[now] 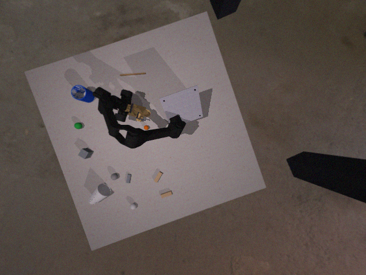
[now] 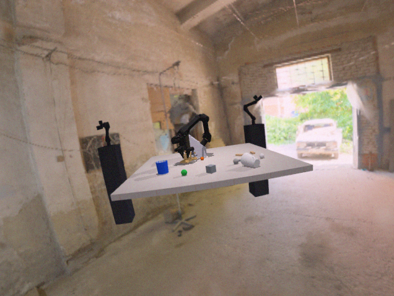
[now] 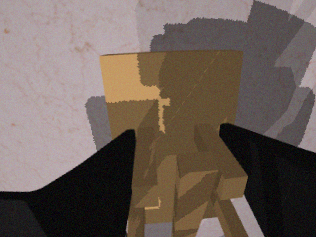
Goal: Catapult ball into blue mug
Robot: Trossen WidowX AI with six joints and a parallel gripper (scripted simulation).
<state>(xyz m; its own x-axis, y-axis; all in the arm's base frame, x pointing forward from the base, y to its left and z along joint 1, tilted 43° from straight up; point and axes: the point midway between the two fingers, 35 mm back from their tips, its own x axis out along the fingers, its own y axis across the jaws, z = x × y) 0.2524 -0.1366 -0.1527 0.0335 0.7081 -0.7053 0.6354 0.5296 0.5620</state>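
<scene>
The orange ball is 15 cm to the left of my gripper tip, 4 cm behind it and 3 cm below it. Round my gripper tip: wooden catapult (6 cm to the left, 4 cm behind, 2 cm above); blue mug (23 cm ahead, 20 cm to the right, 2 cm below); wooden stick (22 cm to the right, 11 cm behind, 5 cm below).
</scene>
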